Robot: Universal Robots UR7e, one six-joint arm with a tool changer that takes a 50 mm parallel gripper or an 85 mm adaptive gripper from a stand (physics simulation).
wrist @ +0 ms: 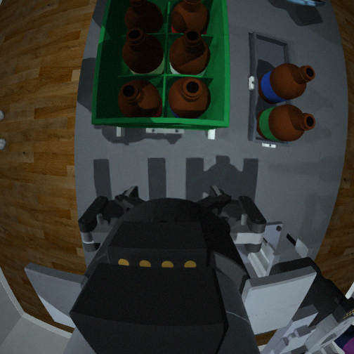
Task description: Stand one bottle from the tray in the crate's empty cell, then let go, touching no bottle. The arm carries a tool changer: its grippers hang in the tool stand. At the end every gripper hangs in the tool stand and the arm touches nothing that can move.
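In the wrist view the green crate (161, 122) is at the upper left, its far end cut off by the frame. Brown bottles stand in it, one in each of the several cells that show, including a front left bottle (140, 100) and a front right bottle (189, 98). The grey tray (254, 45) lies to the right of the crate. It holds a blue-labelled bottle (287, 82) and, in front of that, a green-labelled bottle (285, 123). My two-finger gripper (173, 193) is on the arm, its fingers spread wide with nothing between them, apart from the crate and the tray.
Part of the tool stand (295, 334), pale grey, shows at the lower right, with a dark tool (312, 285) beside it. A bluish rounded object (306, 2) is cut off at the top right edge. Wooden floor (40, 120) shows left of the table.
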